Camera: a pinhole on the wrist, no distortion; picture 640 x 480 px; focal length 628.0 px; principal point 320.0 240.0 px. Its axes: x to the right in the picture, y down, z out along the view. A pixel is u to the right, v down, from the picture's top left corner.
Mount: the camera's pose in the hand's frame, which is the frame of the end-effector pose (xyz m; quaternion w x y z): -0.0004 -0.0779 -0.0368 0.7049 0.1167 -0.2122 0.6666
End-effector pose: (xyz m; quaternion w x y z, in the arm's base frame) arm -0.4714 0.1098 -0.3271 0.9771 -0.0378 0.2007 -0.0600
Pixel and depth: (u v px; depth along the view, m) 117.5 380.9 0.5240
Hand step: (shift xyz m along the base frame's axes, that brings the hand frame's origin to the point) -0.0917 -0.4058 0.4272
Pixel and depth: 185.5 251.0 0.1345
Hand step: -0.0102 -0.1555 0.0876
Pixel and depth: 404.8 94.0 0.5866
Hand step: 0.2302 -0.2588 0.4961
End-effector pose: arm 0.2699 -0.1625 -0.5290 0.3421 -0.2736 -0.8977 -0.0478
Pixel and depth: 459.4 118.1 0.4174
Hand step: -0.3379 -0.0452 -0.2588
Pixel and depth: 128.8 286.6 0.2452
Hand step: -0.1827 -0.1997 -0.1190
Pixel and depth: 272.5 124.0 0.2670
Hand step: -0.2359 -0.1278 -0.1205
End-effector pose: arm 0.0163 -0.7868 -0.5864 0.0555 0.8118 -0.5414 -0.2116
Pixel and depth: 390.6 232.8 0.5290
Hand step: 0.0171 0.2329 -0.4782
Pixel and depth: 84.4 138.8 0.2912
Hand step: 0.1942 0.1489 -0.2586
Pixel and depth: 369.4 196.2 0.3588
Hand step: 0.0563 0.1529 -0.3286
